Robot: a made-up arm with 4 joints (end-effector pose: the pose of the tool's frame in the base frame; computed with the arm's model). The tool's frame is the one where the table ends.
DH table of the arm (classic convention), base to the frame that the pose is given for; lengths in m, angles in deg. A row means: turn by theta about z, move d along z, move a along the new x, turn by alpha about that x. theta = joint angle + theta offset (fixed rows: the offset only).
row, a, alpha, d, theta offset
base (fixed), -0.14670, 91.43, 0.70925, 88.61
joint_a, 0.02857, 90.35, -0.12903, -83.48
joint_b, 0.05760, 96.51, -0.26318, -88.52
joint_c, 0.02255, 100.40, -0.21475, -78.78
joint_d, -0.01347, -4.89, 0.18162, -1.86
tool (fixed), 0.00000, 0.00, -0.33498, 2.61
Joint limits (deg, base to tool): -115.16..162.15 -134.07..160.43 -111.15..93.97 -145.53..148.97
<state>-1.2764 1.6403 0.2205 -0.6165</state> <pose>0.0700 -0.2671 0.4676 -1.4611 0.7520 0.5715</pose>
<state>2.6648 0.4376 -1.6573 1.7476</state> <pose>-0.0526 -0.4342 1.0646 -0.8983 1.9609 1.3930</pose>
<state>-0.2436 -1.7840 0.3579 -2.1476</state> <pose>-0.2370 0.0569 0.8716 0.8147 -2.5823 -0.8649</pose>
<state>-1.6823 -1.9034 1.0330 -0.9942</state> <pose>-0.2661 -0.0214 0.6173 -1.2959 -2.5717 0.4462</pose>
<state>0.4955 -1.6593 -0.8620 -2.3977</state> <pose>-0.2748 0.0613 1.0321 1.2625 -2.6066 -0.1395</pose>
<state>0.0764 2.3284 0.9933 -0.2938</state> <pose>0.0888 -0.0588 0.7500 -0.9690 0.2082 0.5178</pose>
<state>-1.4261 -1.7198 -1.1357 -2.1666</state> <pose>-0.2875 0.0783 0.3951 0.1805 -1.1433 2.0540</pose>
